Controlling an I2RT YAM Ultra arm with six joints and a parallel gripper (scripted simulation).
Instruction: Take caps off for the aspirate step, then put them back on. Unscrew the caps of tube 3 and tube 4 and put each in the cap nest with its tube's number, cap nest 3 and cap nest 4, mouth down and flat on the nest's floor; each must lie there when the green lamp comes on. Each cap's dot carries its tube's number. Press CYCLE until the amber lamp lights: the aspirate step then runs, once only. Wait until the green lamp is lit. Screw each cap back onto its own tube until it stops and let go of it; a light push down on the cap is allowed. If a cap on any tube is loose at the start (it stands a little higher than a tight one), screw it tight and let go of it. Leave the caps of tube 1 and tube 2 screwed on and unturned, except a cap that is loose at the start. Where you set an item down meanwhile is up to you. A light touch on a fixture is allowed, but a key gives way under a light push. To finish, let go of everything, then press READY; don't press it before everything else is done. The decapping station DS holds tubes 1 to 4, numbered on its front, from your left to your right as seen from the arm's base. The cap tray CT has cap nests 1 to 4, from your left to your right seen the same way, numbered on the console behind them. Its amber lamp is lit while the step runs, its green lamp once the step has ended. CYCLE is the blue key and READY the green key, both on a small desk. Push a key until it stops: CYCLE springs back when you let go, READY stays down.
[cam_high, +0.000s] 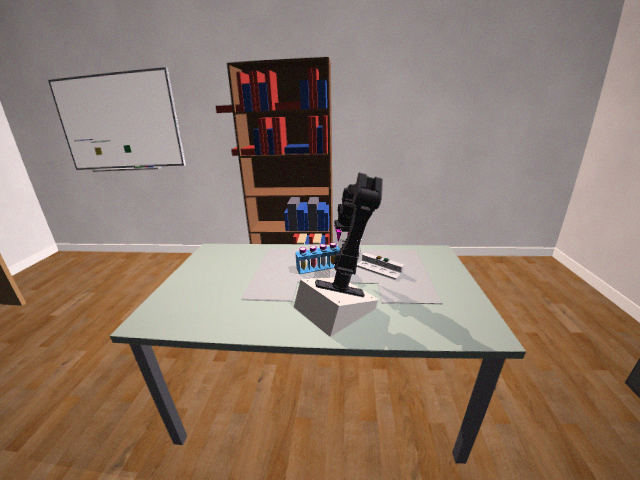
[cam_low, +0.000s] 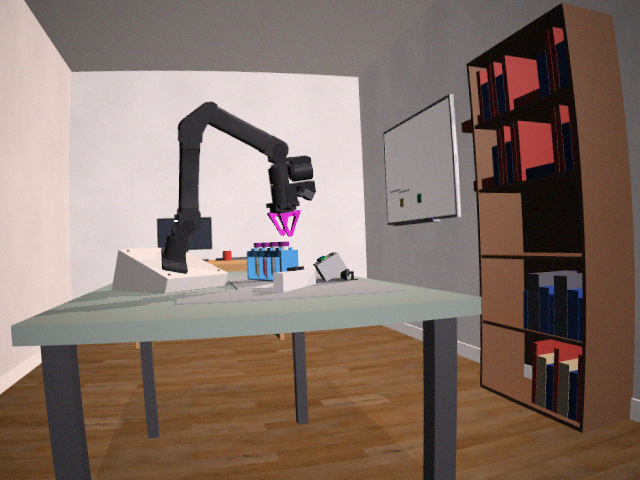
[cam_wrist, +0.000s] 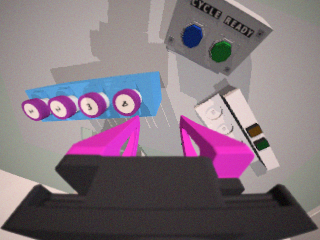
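The purple cap lies 1 cm ahead of my hand, 5 cm to the left of it and 3 cm below it. Also, from my hand: grey key desk: 11 cm ahead, 5 cm to the right, 9 cm below; then blue cycle key: 10 cm ahead, 2 cm to the right, 8 cm below; then green ready key: 8 cm ahead, 6 cm to the right, 8 cm below.
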